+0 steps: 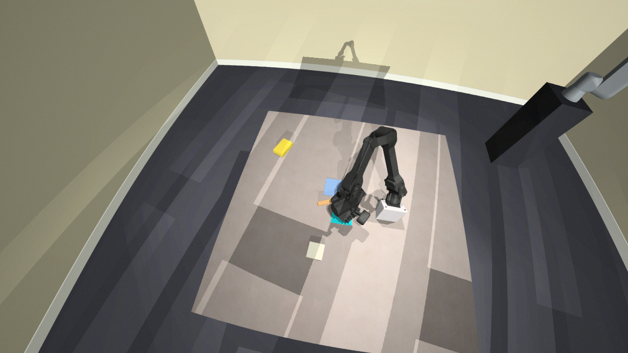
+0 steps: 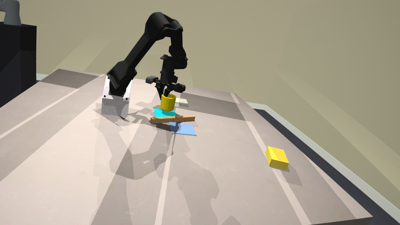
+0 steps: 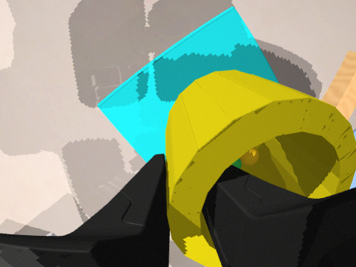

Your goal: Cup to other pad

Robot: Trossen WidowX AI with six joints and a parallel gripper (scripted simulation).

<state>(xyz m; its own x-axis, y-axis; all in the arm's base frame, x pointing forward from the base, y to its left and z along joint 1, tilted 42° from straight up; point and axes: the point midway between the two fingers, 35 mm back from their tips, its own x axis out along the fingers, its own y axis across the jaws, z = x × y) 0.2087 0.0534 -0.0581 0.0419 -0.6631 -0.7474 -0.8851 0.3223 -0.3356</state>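
My gripper tip is now 2 cm short of the cyan pad, 2 cm to the left of it and 7 cm above it. The rest, counted from my gripper tip: wooden stick (6 cm ahead, 9 cm to the right, 6 cm below); white tile (12 cm ahead, 20 cm to the left, 5 cm below).
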